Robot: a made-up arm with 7 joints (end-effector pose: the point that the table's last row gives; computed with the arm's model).
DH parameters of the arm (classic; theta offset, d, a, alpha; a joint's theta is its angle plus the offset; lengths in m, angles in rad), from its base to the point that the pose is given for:
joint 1: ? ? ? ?
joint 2: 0 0.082 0 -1.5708
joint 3: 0 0.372 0.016 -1.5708
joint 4: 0 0.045 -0.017 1.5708
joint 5: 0 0.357 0 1.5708
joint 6: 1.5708 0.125 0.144 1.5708
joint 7: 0 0.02 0 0
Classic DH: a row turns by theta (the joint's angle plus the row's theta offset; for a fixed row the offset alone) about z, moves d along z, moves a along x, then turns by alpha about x.
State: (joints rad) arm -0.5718 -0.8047 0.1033 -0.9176 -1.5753 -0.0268 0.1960
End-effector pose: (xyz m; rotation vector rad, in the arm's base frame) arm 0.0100 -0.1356 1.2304 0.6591 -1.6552 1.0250
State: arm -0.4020 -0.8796 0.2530 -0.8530 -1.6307 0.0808 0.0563
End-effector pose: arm 0.0966 -0.2077 1.2309 1.0339 -1.4501 0.9675
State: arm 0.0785 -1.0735 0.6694 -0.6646 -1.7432 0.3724 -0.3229
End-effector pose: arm 0.4392 -0.2165 1.1562 1.7796 -0.4579 0.9320
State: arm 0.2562 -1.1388 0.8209 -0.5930 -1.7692 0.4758 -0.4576
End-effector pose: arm 0.5556 -0.1353 1.1053 1.8955 0.0014 0.9684
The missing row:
joint 1: 0 0.503 0 1.5708
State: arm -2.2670 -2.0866 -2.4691 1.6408 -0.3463 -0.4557 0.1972
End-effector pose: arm -0.5582 -0.1851 0.7329 -1.8587 -0.4316 -2.4004
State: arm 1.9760 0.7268 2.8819 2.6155 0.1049 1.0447 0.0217
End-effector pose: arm 0.0158 -0.2755 0.3324 -1.9108 1.8842 0.8929
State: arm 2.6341 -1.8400 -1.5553 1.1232 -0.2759 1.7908 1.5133
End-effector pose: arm -0.4323 0.6148 0.3495 -0.9042 -1.8335 -1.3527
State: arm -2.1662 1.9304 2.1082 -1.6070 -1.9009 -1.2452 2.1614
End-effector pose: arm -0.1662 0.4090 0.6538 -0.2851 1.9276 -1.2522
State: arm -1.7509 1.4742 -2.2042 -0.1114 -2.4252 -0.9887 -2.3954
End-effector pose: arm 0.2025 0.7216 0.7536 0.4375 1.9690 -1.4344
